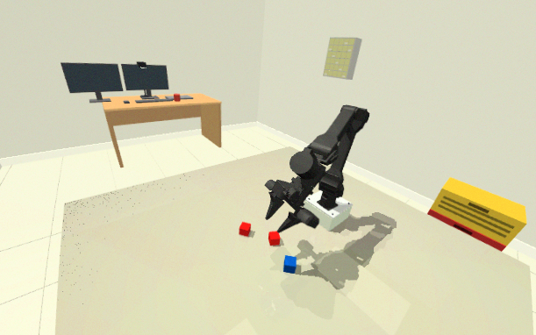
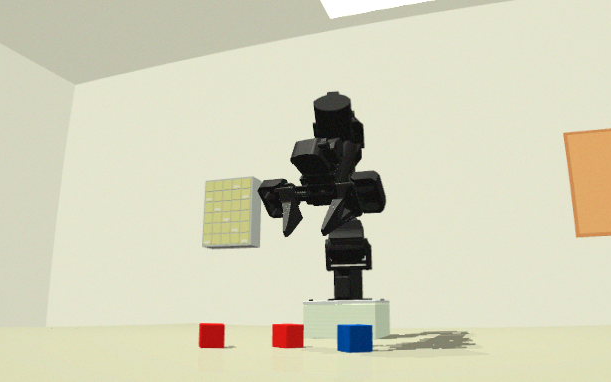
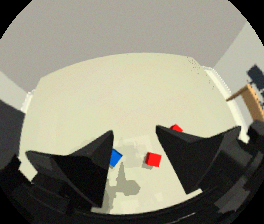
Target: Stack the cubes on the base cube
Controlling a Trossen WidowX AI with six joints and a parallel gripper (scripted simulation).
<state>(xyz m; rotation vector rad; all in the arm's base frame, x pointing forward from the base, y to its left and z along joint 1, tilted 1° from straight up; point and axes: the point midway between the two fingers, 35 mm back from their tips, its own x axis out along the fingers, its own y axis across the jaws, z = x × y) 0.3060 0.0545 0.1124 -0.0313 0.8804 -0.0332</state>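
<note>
Right now my gripper tip is 70 mm past the red cube, 50 mm to the left of it and 140 mm above it. Also, from my gripper tip: blue base cube: 50 mm behind, 60 mm to the left, 140 mm below.
</note>
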